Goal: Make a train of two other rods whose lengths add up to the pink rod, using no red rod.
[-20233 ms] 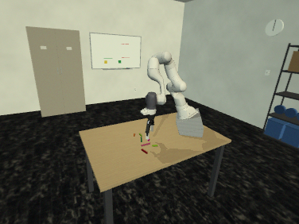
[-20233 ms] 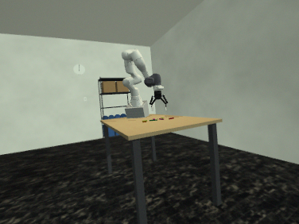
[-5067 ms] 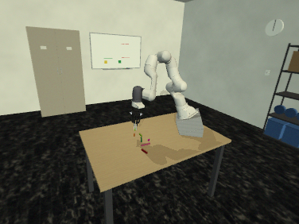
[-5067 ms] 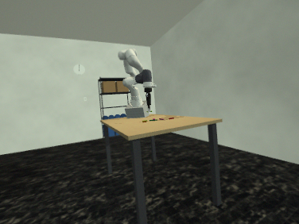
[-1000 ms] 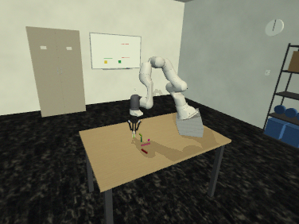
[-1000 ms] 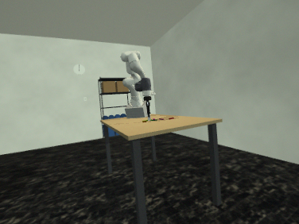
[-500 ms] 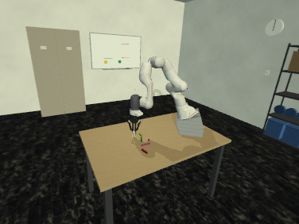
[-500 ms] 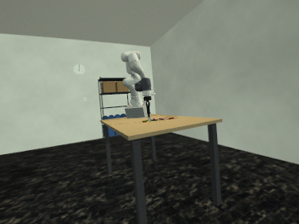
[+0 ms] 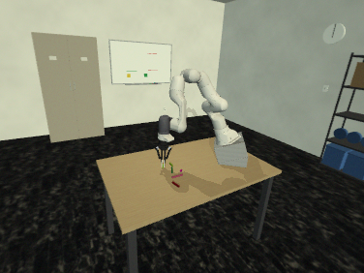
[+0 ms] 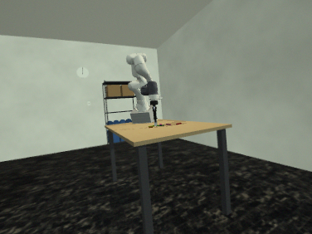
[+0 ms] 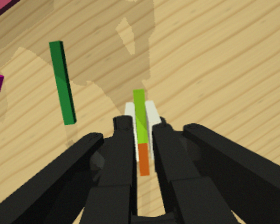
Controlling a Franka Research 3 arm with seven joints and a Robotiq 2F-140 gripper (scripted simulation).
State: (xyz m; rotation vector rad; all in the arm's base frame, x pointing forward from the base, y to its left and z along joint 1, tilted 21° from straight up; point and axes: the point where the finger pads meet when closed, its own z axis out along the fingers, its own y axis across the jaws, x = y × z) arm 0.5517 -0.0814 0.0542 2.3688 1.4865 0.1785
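My hand is 40 mm to the left of the orange rod, 40 mm above it and 20 mm past it. From my hand the other things lie so: pink rod (160 mm to the left, 40 mm below, 40 mm behind); green rod (60 mm to the left, 50 mm behind, 40 mm below); magenta rod (110 mm behind, 100 mm to the left, 40 mm below).
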